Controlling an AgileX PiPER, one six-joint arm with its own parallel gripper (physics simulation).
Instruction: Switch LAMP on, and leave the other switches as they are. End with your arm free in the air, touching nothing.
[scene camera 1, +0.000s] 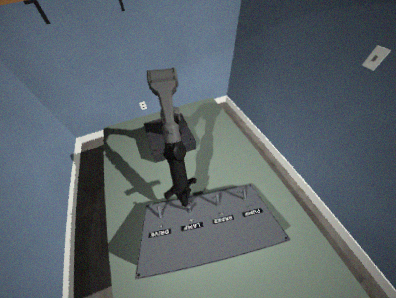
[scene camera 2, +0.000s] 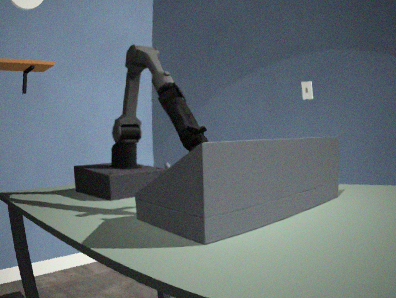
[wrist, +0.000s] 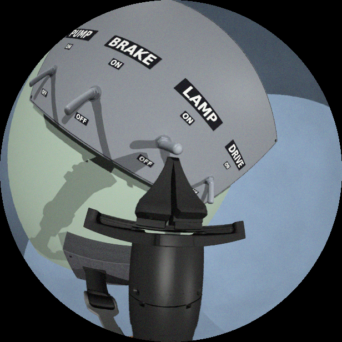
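Observation:
The grey sloped switch panel (scene camera 1: 210, 250) (scene camera 2: 270, 175) (wrist: 220, 60) carries several lever switches. The LAMP lever (wrist: 171, 145) looks foreshortened in the wrist view and stands out from the panel, at a different angle from the others; whether it is fully at ON is unclear. The DRIVE lever (scene camera 1: 160, 211) (wrist: 210, 190), BRAKE lever (scene camera 1: 218, 200) (wrist: 81, 101) and PUMP lever (scene camera 1: 244, 193) (wrist: 42, 76) lean to their OFF side. My gripper (scene camera 1: 186, 204) (wrist: 171, 162) is shut and empty, its tips at the LAMP lever's end, touching or almost touching. In scene camera 2 the panel hides the fingertips.
The dark base block (scene camera 1: 155, 141) (scene camera 2: 92, 181) (wrist: 95, 257) stands behind the panel on the green table (scene camera 1: 235, 165) (scene camera 2: 300, 250). Blue walls rise around the table, and an orange shelf (scene camera 2: 30, 65) hangs on the left wall.

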